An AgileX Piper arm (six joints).
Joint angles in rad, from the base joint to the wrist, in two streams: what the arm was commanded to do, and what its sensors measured. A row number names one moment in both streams.
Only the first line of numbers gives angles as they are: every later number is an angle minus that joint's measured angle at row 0.
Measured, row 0:
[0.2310 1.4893 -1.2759 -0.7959 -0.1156 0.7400]
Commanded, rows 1 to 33:
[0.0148 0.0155 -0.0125 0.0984 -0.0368 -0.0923]
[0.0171 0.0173 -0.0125 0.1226 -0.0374 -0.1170]
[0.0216 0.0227 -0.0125 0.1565 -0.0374 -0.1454]
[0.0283 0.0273 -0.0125 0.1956 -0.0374 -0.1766]
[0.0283 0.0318 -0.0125 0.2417 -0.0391 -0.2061]
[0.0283 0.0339 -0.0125 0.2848 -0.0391 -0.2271]
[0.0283 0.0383 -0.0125 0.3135 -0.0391 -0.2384]
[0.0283 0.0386 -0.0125 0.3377 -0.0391 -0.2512]
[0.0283 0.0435 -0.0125 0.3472 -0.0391 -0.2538]
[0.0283 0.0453 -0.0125 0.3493 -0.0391 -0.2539]
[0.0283 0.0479 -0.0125 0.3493 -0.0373 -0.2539]
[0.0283 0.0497 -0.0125 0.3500 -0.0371 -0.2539]
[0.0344 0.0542 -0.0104 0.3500 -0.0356 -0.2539]
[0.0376 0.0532 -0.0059 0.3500 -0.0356 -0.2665]
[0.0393 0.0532 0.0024 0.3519 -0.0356 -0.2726]
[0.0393 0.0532 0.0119 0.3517 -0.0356 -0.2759]
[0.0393 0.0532 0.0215 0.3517 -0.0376 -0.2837]
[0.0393 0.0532 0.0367 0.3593 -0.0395 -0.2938]
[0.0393 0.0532 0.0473 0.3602 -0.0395 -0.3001]
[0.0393 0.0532 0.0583 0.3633 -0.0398 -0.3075]
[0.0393 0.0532 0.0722 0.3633 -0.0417 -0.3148]
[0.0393 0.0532 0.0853 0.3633 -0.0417 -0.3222]
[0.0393 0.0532 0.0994 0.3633 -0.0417 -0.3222]
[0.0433 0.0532 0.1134 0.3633 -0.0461 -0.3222]
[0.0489 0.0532 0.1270 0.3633 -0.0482 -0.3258]
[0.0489 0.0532 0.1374 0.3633 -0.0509 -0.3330]
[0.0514 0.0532 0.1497 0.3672 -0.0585 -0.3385]
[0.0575 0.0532 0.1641 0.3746 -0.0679 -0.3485]
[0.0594 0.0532 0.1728 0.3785 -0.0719 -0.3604]
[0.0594 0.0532 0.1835 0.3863 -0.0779 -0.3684]
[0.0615 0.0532 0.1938 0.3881 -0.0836 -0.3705]
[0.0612 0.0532 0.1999 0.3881 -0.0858 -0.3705]
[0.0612 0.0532 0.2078 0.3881 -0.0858 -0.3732]
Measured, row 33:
[0.0585 0.0656 0.1909 0.3748 -0.0289 -0.3547]
